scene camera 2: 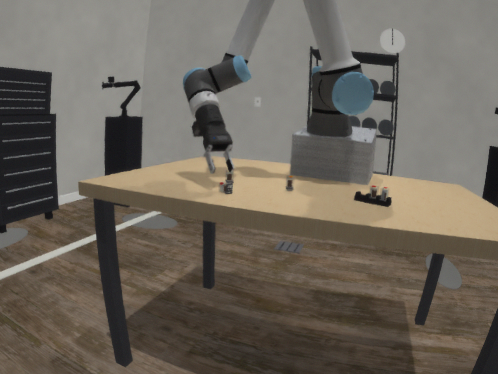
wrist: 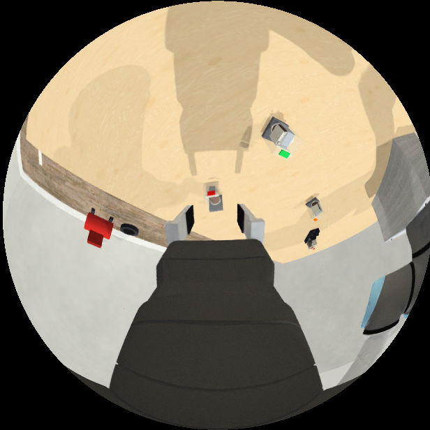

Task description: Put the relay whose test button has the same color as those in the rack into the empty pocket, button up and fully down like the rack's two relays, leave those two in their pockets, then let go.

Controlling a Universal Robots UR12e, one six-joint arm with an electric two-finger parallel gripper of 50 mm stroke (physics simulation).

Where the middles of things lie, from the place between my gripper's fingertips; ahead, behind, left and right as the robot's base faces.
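Relative to the green-button relay [wrist: 281, 139], my gripper is now 30 mm above, 110 mm past and 10 mm to the left of it.
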